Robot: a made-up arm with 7 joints.
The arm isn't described. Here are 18 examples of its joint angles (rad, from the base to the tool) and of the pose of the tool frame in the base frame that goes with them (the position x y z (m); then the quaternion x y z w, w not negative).
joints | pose
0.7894 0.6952 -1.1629 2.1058 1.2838 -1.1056 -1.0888 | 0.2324 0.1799 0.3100 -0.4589 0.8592 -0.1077 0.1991
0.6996 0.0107 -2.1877 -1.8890 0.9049 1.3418 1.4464 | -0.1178 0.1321 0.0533 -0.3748 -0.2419 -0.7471 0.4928
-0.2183 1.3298 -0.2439 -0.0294 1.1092 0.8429 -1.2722 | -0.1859 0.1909 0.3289 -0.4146 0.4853 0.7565 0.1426
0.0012 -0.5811 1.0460 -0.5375 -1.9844 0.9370 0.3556 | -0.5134 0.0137 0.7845 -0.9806 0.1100 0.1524 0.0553
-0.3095 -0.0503 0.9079 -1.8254 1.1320 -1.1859 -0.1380 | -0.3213 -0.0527 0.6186 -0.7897 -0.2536 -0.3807 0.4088
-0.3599 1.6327 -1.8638 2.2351 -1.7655 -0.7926 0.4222 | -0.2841 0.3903 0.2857 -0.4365 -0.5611 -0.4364 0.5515
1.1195 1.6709 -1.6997 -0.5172 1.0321 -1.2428 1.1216 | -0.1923 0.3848 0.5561 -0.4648 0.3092 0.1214 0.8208
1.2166 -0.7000 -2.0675 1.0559 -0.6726 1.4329 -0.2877 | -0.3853 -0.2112 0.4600 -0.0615 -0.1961 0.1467 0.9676
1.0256 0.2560 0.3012 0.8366 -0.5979 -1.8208 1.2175 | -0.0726 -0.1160 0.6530 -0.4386 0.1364 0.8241 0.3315
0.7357 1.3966 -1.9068 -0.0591 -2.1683 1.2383 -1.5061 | -0.0336 0.4623 0.2692 -0.5832 0.5521 -0.2937 0.5185
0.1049 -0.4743 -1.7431 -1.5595 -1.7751 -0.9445 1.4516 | -0.2585 -0.0935 0.4233 0.5608 0.0337 -0.8082 0.1765
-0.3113 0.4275 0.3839 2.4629 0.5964 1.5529 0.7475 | 0.0688 -0.0481 0.4671 -0.0150 -0.3777 -0.8975 0.2270
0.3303 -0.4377 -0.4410 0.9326 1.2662 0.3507 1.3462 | -0.2130 -0.2907 0.5298 0.3166 -0.2966 0.3037 0.8483
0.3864 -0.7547 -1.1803 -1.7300 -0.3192 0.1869 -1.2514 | -0.1553 -0.1949 0.3516 -0.9218 0.0025 -0.3435 0.1799
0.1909 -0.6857 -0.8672 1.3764 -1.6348 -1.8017 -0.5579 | -0.3534 -0.3127 0.5097 0.8172 0.2194 -0.1506 0.5112
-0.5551 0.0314 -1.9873 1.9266 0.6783 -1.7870 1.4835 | -0.2556 -0.0234 0.1077 0.7061 0.2756 0.5347 0.3735
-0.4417 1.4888 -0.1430 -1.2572 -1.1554 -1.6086 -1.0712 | -0.1239 0.3098 0.1078 -0.5027 -0.0979 -0.7975 0.3189
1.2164 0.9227 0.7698 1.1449 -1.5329 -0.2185 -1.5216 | -0.0009 -0.1520 0.2014 0.3579 -0.8867 0.2406 0.1667
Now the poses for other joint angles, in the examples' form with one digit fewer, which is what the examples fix.
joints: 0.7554 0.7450 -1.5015 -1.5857 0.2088 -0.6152 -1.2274
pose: -0.207 0.083 0.202 -0.271 -0.478 0.081 0.832
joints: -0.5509 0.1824 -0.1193 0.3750 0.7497 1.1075 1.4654
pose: -0.292 -0.286 0.523 0.568 0.303 -0.049 0.764
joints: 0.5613 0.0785 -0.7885 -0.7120 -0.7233 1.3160 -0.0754
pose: 0.018 -0.416 0.267 0.271 -0.494 0.663 0.493
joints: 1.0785 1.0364 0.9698 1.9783 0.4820 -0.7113 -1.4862
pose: 0.035 -0.275 0.438 0.158 0.829 0.091 0.529
